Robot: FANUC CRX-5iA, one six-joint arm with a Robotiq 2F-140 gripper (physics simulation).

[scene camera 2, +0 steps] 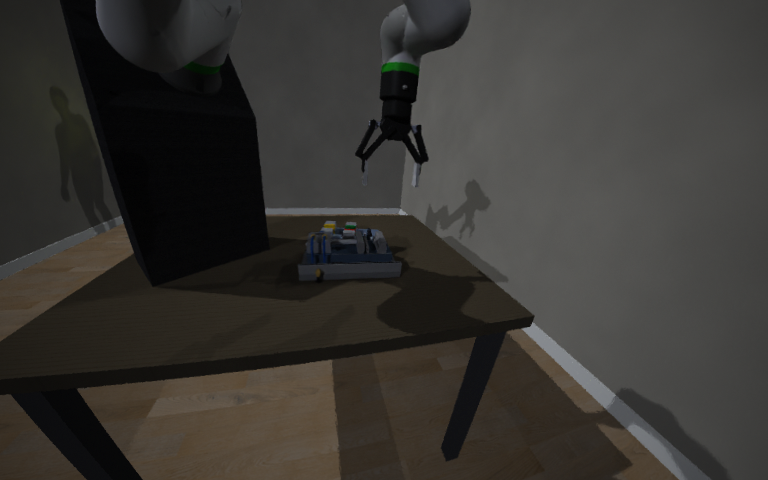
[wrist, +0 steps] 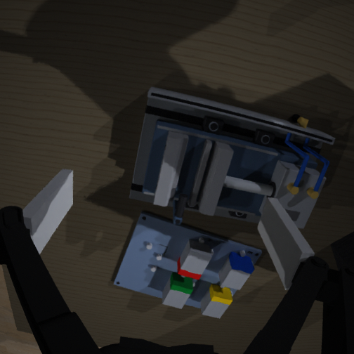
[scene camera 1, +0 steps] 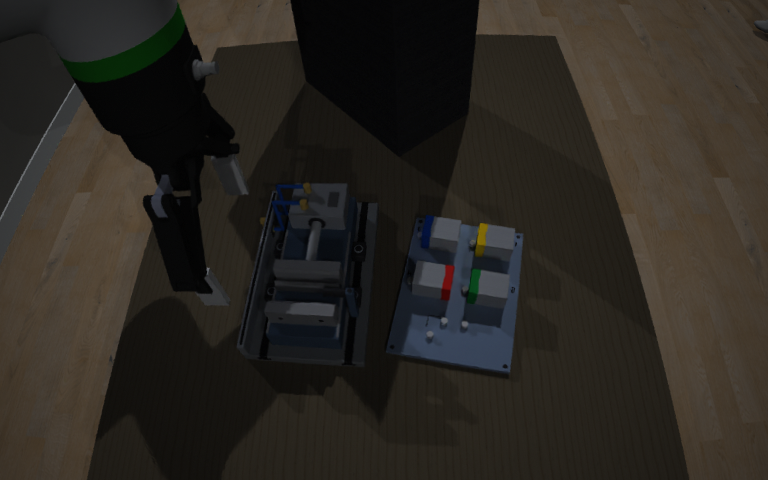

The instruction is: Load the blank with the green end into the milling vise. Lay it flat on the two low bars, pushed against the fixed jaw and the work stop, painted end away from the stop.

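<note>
The blank with the green end (scene camera 1: 491, 287) (scene camera 2: 350, 225) (wrist: 177, 291) sits on the blue pallet plate (scene camera 1: 447, 348) (wrist: 131, 260), its green end toward the red-ended blank. The milling vise (scene camera 1: 304, 335) (scene camera 2: 359, 257) (wrist: 250, 167) stands beside the plate. Its fixed jaw (scene camera 1: 301, 312) (wrist: 171, 169) and moving jaw (scene camera 1: 307, 270) (wrist: 216, 177) stand apart, with no blank between them. The work stop (scene camera 1: 351, 301) (wrist: 178, 211) is at the gap's plate side. The low bars are not clearly distinguishable. My gripper (scene camera 1: 235, 249) (scene camera 2: 390, 184) (wrist: 168, 200) is open and empty, high above the vise side of the table.
Blanks with red (scene camera 1: 432, 279) (wrist: 195, 260), blue (scene camera 1: 445, 233) (wrist: 235, 275) and yellow (scene camera 1: 498, 240) (wrist: 214, 304) ends share the plate. Blue hoses (scene camera 1: 278, 212) (wrist: 299, 172) rise beside the vise. A large black pedestal (scene camera 1: 390, 73) (scene camera 2: 186, 181) stands behind. White pins stand on the plate.
</note>
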